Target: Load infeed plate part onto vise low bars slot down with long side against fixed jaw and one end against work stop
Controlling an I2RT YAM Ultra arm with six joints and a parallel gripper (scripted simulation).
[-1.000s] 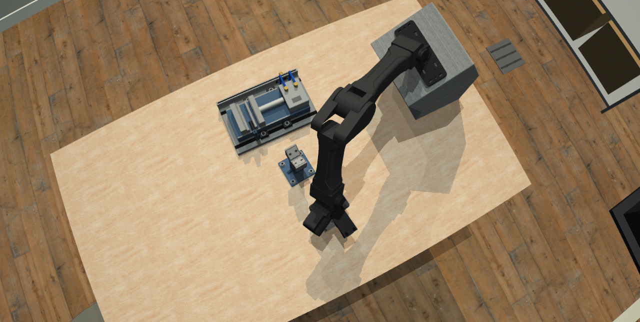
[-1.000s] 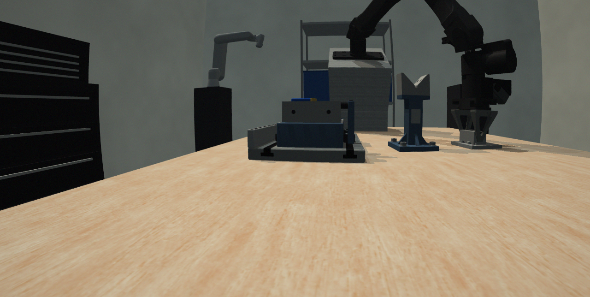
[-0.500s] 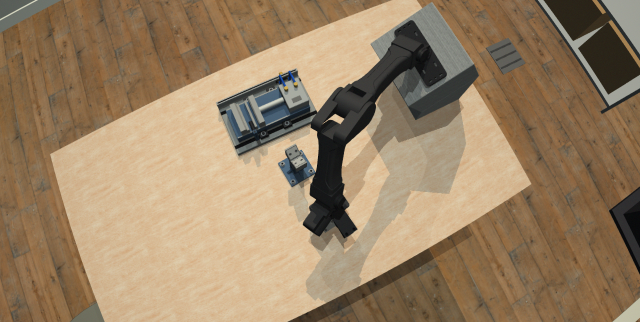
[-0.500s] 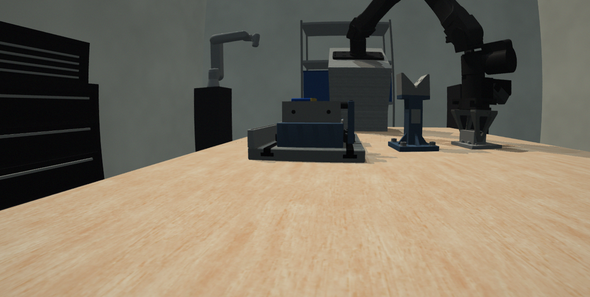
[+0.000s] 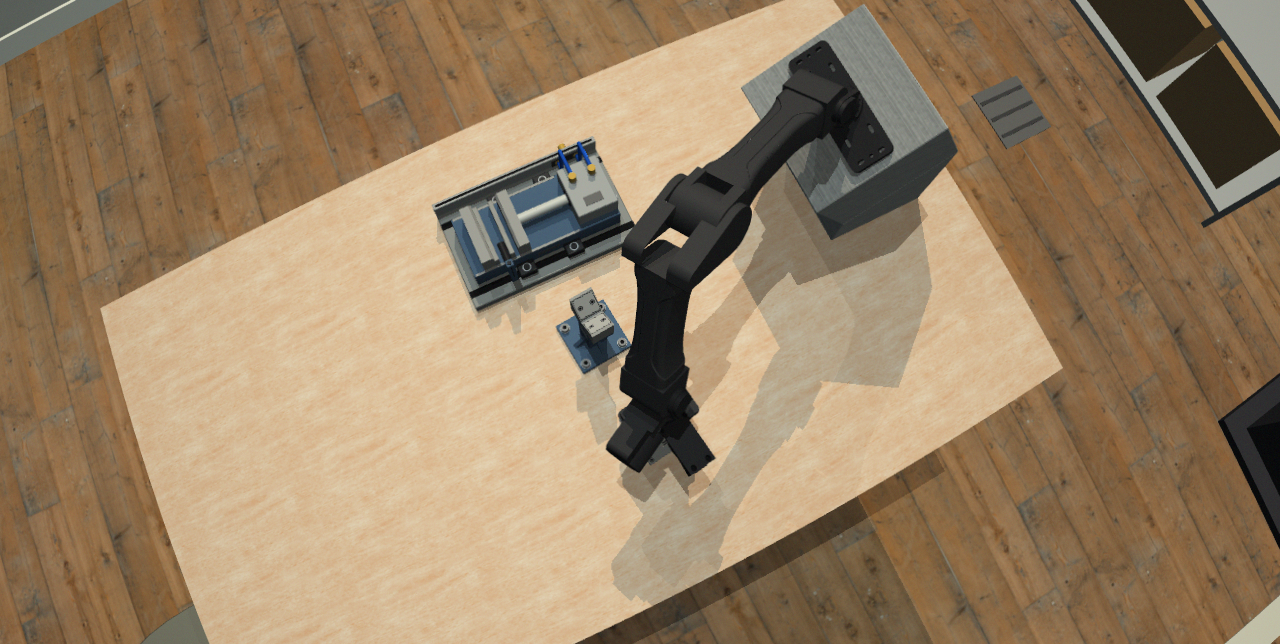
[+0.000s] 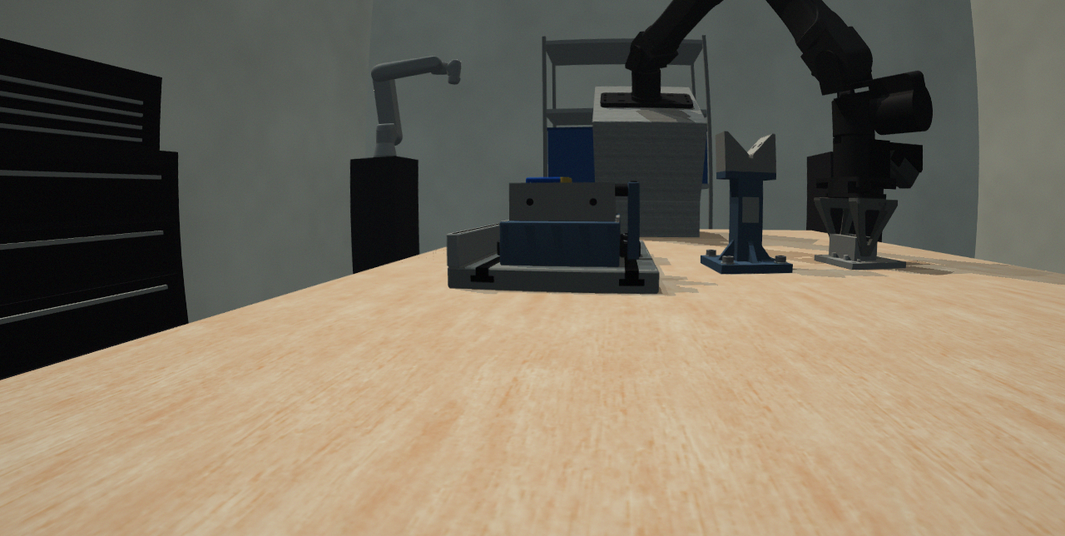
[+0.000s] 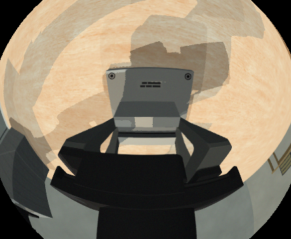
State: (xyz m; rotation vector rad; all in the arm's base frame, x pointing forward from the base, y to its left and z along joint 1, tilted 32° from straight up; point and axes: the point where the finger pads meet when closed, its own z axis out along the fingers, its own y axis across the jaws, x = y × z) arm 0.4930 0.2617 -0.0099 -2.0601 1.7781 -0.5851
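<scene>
The infeed plate lies 2 cm below my hand and 1 cm to the left of it. Also, from my hand: part (1 cm above); work stop rod (33 cm to the right, 11 cm ahead, 7 cm above); vise (38 cm to the right, 4 cm ahead, 2 cm above).
</scene>
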